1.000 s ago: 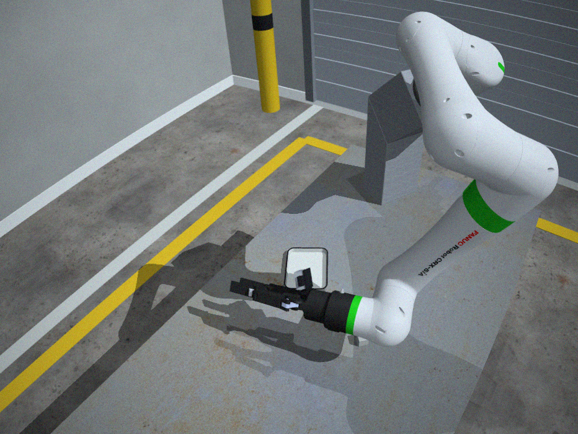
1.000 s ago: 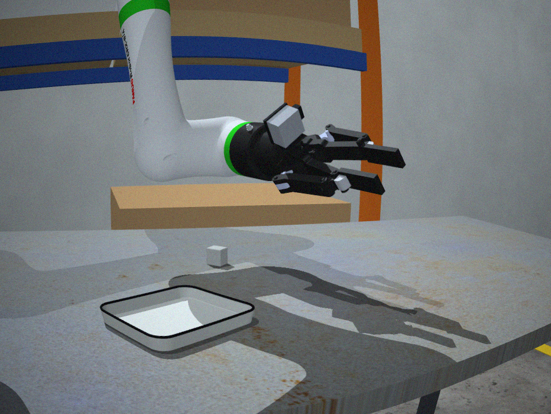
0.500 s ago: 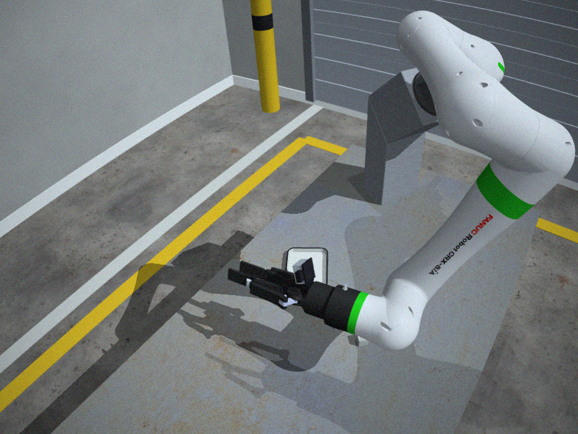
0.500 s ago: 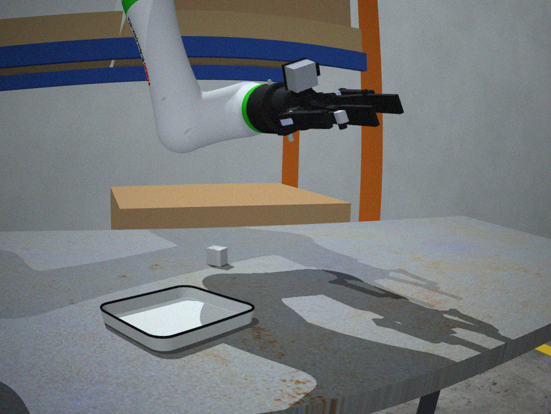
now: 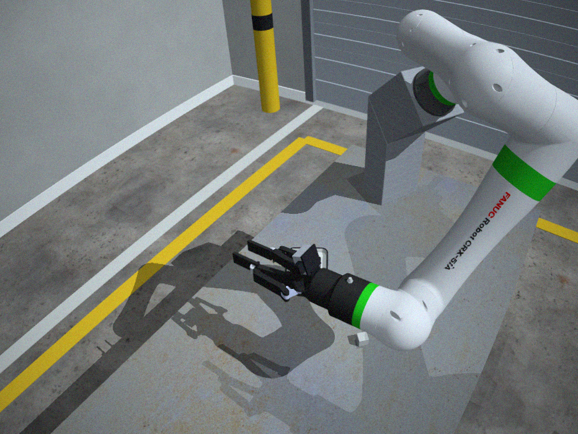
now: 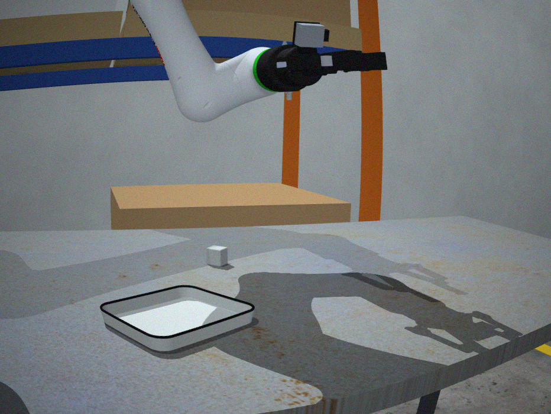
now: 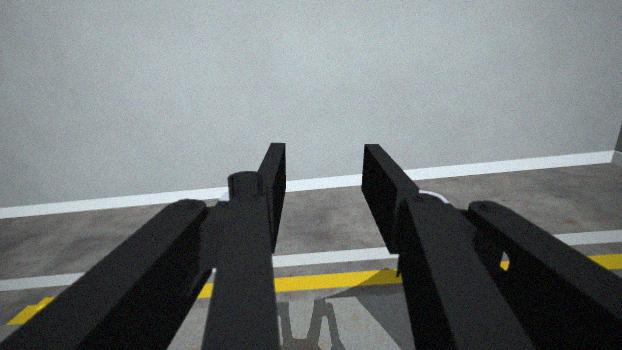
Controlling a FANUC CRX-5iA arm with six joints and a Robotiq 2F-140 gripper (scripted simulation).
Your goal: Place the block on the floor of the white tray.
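Now: hand 16 cm past the small block, 21 cm to the right of it and 32 cm above it. Also, from my hand: white tray (25 cm behind, 8 cm to the right, 32 cm below).
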